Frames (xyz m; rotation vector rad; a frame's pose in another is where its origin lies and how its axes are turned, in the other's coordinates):
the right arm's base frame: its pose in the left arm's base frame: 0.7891 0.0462 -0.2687 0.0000 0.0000 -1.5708
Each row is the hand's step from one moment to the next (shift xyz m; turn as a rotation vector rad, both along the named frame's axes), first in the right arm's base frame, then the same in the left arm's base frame.
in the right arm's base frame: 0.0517 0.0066 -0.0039 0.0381 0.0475 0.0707
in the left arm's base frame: 0.0066 -0.0517 -0.0039 0.0475 -0.0381 0.0707
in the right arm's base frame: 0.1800 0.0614 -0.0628 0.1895 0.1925 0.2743
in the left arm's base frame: 0.0614 -0.1800 -0.0628 0.1925 -0.1895 0.2743
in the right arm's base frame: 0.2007 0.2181 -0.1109 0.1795 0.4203 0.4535
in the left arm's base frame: 0.2181 -0.2007 -0.1109 0.4203 -0.1795 0.4535
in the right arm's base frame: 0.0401 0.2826 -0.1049 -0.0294 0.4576 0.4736
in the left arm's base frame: 0.2826 -0.0401 -0.1049 0.4576 0.0294 0.4736
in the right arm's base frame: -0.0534 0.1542 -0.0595 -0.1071 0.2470 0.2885
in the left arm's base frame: 0.1542 0.0534 -0.0595 0.2470 0.1071 0.2885
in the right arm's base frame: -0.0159 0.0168 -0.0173 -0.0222 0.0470 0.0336
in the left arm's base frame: 0.0168 0.0159 -0.0173 0.0470 0.0222 0.0336
